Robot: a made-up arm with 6 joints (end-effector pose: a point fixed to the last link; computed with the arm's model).
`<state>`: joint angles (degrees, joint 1 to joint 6).
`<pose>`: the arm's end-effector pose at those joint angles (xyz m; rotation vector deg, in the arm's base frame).
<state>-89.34 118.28 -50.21 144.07 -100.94 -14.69</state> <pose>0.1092 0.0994 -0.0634 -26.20 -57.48 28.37</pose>
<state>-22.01 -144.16 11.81 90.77 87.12 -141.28</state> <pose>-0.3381 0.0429 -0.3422 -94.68 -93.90 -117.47</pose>
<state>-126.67 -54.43 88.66 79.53 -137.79 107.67</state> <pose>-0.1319 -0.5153 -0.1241 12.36 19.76 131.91</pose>
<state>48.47 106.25 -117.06 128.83 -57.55 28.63</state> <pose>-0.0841 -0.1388 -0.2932 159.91 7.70 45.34</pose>
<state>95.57 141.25 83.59 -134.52 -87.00 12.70</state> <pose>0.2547 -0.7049 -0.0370 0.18 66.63 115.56</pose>
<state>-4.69 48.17 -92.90 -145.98 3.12 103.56</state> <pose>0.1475 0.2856 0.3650 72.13 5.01 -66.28</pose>
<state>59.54 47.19 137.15 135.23 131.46 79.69</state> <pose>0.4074 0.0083 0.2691 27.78 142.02 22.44</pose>
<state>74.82 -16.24 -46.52 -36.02 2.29 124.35</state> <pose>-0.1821 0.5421 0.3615 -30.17 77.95 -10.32</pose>
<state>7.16 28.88 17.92 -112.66 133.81 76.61</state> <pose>-0.0584 0.3433 0.4406 108.70 2.01 -16.53</pose>
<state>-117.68 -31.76 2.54 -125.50 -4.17 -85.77</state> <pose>-0.1505 -0.7223 -0.1431 71.37 75.51 109.31</pose>
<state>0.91 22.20 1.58 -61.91 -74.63 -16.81</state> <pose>0.2952 -0.1640 0.2356 -16.99 -46.65 77.43</pose>
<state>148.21 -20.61 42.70 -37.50 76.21 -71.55</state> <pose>0.1865 0.0935 -0.1637 43.96 94.74 -116.33</pose>
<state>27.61 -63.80 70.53 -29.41 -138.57 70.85</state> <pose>-0.5631 0.5843 0.2260 149.50 -72.92 27.76</pose>
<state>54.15 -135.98 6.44 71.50 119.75 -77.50</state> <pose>-0.1705 -0.1728 -0.2605 -27.36 -136.22 -101.54</pose>
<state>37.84 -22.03 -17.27 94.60 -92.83 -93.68</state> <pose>-0.4427 0.3115 0.1480 71.99 -6.98 16.21</pose>
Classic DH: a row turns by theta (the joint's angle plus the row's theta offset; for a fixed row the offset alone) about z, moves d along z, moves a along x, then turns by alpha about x. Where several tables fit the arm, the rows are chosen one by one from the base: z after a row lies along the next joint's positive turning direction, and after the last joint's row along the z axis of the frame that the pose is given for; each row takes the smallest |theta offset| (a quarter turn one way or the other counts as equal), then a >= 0, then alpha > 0; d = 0 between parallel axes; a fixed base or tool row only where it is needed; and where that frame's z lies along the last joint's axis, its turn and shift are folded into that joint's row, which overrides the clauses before.
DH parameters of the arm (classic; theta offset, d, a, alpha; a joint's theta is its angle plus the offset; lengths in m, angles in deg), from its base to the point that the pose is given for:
base (fixed): -90 0.0714 0 90
joint 1: -90 0.1137 0.0497 90
joint 2: 0 0.1227 -0.3883 -90
joint 3: 0 -0.1485 -0.0404 90
joint 4: -90 0.0222 0.0657 -90
joint 5: 0 0.0197 -0.0297 90
joint 6: 0 -0.0135 -0.3205 90
tool (fixed): 0 -0.0636 0 0

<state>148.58 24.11 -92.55 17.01 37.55 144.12</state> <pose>0.3760 0.0687 0.0766 53.79 100.26 -82.04</pose>
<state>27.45 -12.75 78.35 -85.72 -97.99 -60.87</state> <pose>0.2464 0.4454 0.4693 61.44 -34.38 -160.23</pose>
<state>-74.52 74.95 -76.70 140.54 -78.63 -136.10</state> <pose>0.5110 -0.1683 0.1954 -62.61 -134.10 53.88</pose>
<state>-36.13 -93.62 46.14 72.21 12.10 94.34</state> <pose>-0.6072 -0.0182 0.5004 72.16 79.71 -23.40</pose>
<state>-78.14 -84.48 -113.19 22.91 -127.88 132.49</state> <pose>-0.4949 -0.2638 -0.0705 -37.76 -79.20 -22.07</pose>
